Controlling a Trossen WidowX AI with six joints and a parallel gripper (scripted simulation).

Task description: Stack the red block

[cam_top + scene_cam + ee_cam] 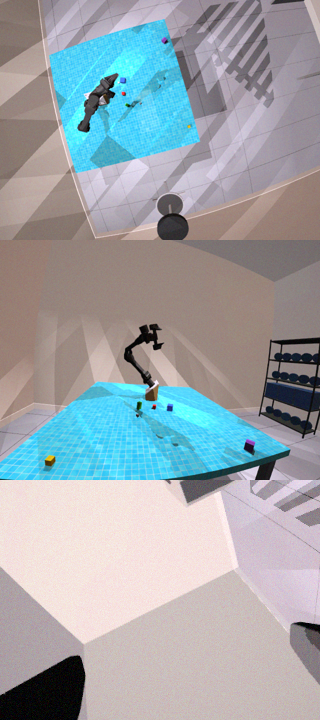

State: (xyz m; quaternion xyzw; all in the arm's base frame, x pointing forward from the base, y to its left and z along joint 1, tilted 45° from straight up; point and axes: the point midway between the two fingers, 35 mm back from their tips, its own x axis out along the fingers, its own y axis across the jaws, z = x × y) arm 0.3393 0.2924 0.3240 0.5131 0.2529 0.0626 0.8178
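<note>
Now: gripper tip 54 cm above the red block, 11 cm past it and 1 cm to the right of it. Also, from my gripper tip: small dark item 55 cm below, 12 cm to the right, 3 cm ahead; then blue block 53 cm below, 14 cm to the left, 9 cm behind; then purple block 54 cm below, 45 cm to the left, 39 cm ahead.
</note>
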